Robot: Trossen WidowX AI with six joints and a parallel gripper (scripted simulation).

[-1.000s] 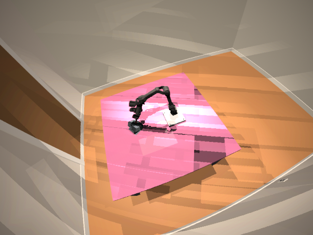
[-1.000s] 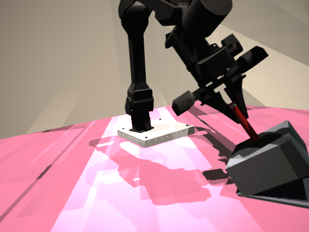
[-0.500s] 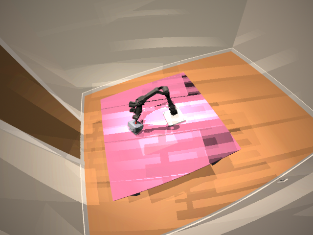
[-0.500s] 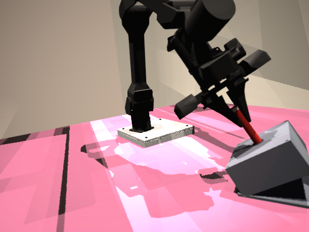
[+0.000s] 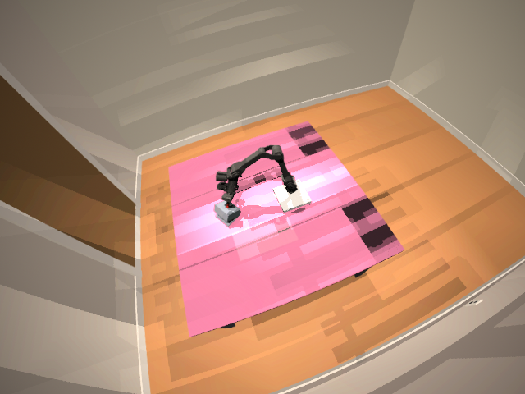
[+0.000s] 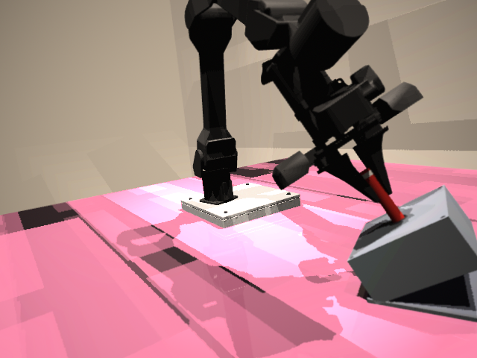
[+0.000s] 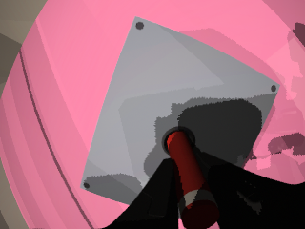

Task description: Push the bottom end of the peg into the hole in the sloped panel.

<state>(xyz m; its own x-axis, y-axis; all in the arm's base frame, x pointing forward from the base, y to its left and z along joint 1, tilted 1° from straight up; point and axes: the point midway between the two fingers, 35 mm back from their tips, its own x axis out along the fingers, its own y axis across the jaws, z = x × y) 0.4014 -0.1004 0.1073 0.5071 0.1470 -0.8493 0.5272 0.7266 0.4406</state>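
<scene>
My gripper tip is now 50 mm above the grey sloped panel, 30 mm short of it and 10 mm to the right of it. The rest, counted from my gripper tip: red peg 10 mm behind, 10 mm above.
</scene>
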